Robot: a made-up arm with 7 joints.
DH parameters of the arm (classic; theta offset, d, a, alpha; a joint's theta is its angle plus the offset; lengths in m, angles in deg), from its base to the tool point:
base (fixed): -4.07 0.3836 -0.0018 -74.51
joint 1: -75.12 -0.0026 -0.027 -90
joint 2: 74 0.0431 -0.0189 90
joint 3: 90 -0.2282 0.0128 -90
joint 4: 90 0.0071 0.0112 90
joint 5: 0 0.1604 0.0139 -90
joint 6: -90 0.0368 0.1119 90
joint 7: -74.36 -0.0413 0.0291 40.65
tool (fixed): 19.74 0.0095 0 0
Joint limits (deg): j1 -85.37..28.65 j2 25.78..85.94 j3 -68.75..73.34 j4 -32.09..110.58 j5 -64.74..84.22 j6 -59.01..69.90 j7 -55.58..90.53
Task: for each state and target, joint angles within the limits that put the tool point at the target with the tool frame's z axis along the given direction. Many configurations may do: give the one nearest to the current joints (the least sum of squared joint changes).
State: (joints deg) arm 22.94 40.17 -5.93 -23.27 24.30 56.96 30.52
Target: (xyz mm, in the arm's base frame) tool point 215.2 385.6 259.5 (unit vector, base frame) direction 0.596 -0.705 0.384
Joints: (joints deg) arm -16.46 50.79 38.79 -2.87 6.38 63.58 26.51
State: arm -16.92 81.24 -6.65 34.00 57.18 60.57 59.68
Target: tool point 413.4 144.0 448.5 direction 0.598 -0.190 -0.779
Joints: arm -53.37 52.46 -30.57 7.94 74.17 46.10 71.84
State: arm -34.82 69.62 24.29 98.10 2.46 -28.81 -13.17
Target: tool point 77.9 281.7 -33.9 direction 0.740 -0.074 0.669
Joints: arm -29.74 41.16 33.50 105.77 -5.29 1.38 10.44
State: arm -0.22 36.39 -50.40 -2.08 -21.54 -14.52 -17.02
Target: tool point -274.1 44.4 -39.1 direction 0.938 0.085 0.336
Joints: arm 28.65 25.78 -68.24 42.22 -57.88 -1.14 -7.75
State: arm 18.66 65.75 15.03 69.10 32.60 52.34 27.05
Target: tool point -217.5 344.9 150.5 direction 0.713 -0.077 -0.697
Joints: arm 8.70 46.75 21.68 95.12 27.82 44.70 6.01
